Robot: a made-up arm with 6 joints. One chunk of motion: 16 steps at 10 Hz.
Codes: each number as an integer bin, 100 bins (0 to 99) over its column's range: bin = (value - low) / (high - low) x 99, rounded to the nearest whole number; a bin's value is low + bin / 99 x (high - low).
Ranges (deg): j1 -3..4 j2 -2..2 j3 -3..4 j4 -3..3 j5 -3..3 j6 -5..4
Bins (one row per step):
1: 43 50 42 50 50 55
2: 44 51 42 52 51 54
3: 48 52 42 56 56 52
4: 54 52 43 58 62 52
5: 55 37 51 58 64 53
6: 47 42 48 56 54 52
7: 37 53 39 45 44 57
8: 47 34 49 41 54 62
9: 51 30 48 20 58 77
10: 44 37 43 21 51 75
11: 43 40 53 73 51 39
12: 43 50 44 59 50 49
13: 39 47 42 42 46 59
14: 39 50 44 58 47 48
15: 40 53 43 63 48 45
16: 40 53 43 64 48 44
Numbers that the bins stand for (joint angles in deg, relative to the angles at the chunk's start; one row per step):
1: 0.04 0.02 -0.03 0.03 0.03 0.00
2: 0.11 0.06 -0.03 0.15 0.09 -0.09
3: 0.39 0.10 -0.03 0.39 0.39 -0.27
4: 0.82 0.10 0.04 0.52 0.76 -0.27
5: 0.89 -0.51 0.61 0.52 0.88 -0.18
6: 0.32 -0.30 0.39 0.39 0.27 -0.27
7: -0.38 0.14 -0.24 -0.27 -0.33 0.18
8: 0.32 -0.63 0.46 -0.52 0.27 0.64
9: 0.61 -0.79 0.39 -1.79 0.52 2.00
10: 0.11 -0.51 0.04 -1.73 0.09 1.82
11: 0.04 -0.38 0.75 1.42 0.09 -1.45
12: 0.04 0.02 0.11 0.58 0.03 -0.55
13: -0.24 -0.10 -0.03 -0.45 -0.21 0.36
14: -0.24 0.02 0.11 0.52 -0.15 -0.64
15: -0.17 0.14 0.04 0.82 -0.09 -0.91
16: -0.17 0.14 0.04 0.88 -0.09 -1.00

